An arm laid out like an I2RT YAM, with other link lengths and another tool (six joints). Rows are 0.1 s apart.
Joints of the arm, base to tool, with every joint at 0 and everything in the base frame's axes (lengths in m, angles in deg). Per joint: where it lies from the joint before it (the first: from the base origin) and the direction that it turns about. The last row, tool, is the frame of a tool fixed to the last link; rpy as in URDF.
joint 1: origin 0 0 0.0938 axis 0 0 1
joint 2: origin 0.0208 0.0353 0.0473 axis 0 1 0
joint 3: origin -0.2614 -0.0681 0 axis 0 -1 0
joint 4: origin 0.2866 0.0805 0.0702 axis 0 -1 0
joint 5: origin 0.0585 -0.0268 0.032 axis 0 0 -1
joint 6: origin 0.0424 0 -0.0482 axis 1 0 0
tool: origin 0.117 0.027 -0.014 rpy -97.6 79 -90
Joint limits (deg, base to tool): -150..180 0..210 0..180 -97..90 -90..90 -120..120
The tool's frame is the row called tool.
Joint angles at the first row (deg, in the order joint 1, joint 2, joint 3, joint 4, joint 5, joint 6):
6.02, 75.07, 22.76, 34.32, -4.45, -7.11
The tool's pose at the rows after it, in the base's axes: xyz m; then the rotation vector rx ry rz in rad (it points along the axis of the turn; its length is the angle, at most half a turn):
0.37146, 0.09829, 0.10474, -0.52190, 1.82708, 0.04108
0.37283, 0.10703, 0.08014, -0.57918, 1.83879, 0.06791
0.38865, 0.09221, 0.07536, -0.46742, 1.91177, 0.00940
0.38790, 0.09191, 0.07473, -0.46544, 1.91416, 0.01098
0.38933, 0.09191, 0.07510, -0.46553, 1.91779, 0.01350
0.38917, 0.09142, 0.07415, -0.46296, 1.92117, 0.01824
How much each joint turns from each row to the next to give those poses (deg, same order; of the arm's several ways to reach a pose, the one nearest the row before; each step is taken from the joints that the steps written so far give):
0.55, 2.19, -1.10, 4.42, 1.19, 0.55
0.51, 6.96, 0.28, 5.12, -2.02, -1.35
-0.18, 2.66, 3.32, -3.05, 5.90, 2.88
-0.05, -0.06, -0.15, -0.05, -0.03, 0.11
-0.08, 0.15, 0.45, -0.51, -0.15, 0.04
-0.18, 0.13, -0.01, -0.06, -0.25, 0.18

